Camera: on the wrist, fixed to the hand. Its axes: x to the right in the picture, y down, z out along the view.
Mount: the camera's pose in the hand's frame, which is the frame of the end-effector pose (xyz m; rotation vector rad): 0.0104 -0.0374 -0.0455 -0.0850 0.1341 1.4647
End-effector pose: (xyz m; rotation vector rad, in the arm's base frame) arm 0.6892 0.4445 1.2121 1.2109 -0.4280 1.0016
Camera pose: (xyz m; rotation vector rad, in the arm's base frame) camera 0.7153 0.4897 1.1829 0.5984 -1.3068 2.2288
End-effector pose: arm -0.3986 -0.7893 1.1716 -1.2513 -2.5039 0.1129
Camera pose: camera -0.4177 -0.8075 1.2253 -2.6744 -1.0127 0.2358
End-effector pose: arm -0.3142 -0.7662 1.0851 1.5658 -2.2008 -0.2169
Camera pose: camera -0.2653 -0.7836 1.1148 -0.3089 -2.5414 0.2384
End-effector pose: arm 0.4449 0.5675 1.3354 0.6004 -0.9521 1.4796
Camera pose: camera 0.4871 0.6092 1.3279 -0.4397 -1.4141 2.6515
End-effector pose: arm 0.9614 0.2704 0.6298 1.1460 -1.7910 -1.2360
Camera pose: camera 1.0078 0.2384 0.6099 -0.2689 -1.7518 -0.2920
